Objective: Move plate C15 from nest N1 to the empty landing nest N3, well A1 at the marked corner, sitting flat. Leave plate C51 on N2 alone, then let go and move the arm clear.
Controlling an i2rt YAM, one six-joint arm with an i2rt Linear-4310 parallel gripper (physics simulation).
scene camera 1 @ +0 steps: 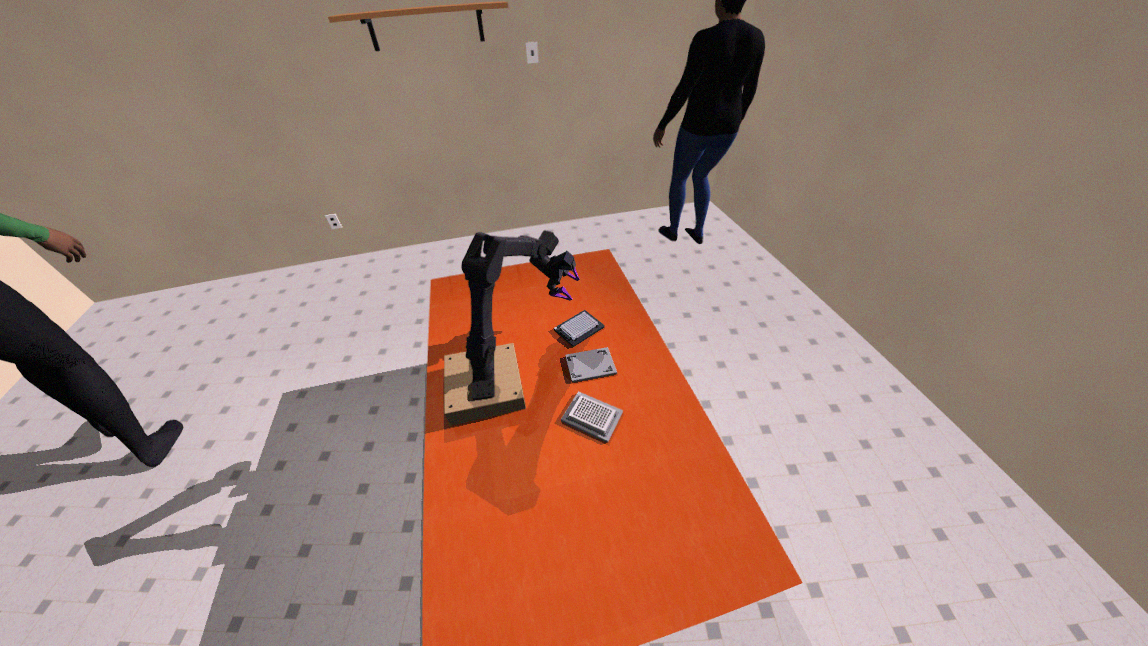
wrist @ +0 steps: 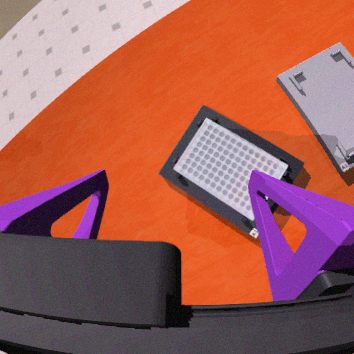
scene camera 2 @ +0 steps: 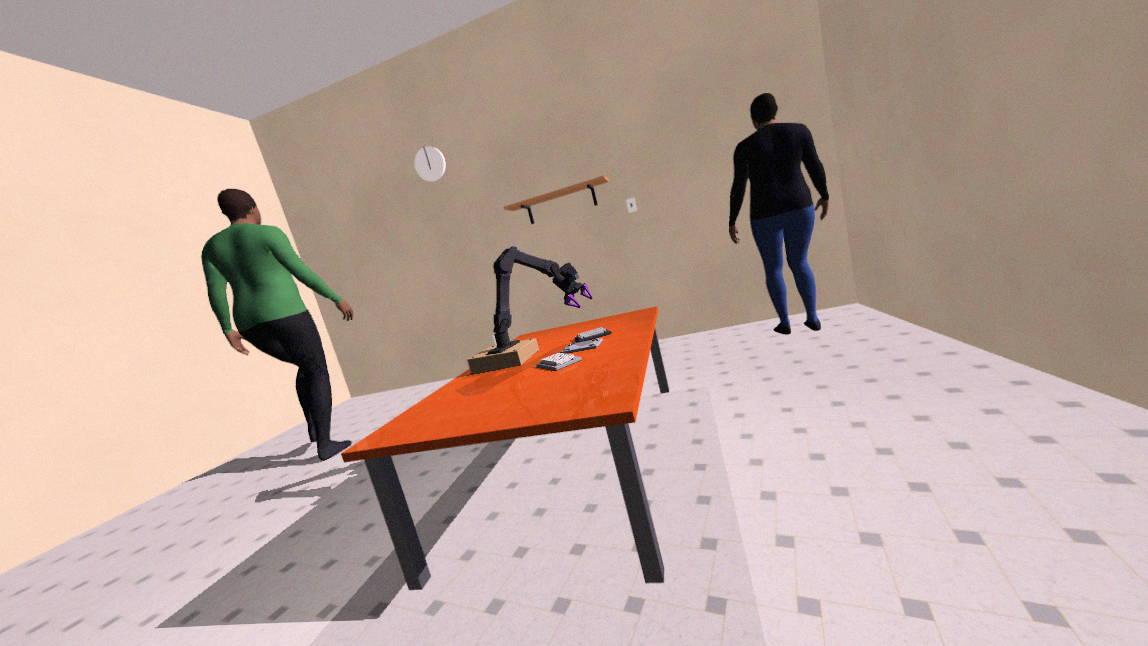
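My gripper (scene camera 1: 572,287) (scene camera 2: 581,298) (wrist: 178,177) is open and empty, high above the table. A pale plate with round wells (scene camera 1: 578,326) (scene camera 2: 593,333) (wrist: 230,165) sits in a dark nest (wrist: 190,136), partly behind the right finger in the wrist view. An A1 label (wrist: 254,232) marks that nest's lower corner. The light grey nest (scene camera 1: 590,364) (scene camera 2: 582,345) (wrist: 320,95) in the middle is empty, with an A1 label (wrist: 345,166) at one corner. A white plate with square wells (scene camera 1: 593,413) (scene camera 2: 559,359) sits in the third nest. Plate and nest names are not readable.
The arm stands on a wooden base (scene camera 1: 505,377) (scene camera 2: 503,356) beside the row of nests, on the orange table (scene camera 1: 561,538) (scene camera 2: 521,409). A person in black (scene camera 1: 720,80) (scene camera 2: 778,172) stands beyond the far end. A person in green (scene camera 2: 256,273) stands at the left.
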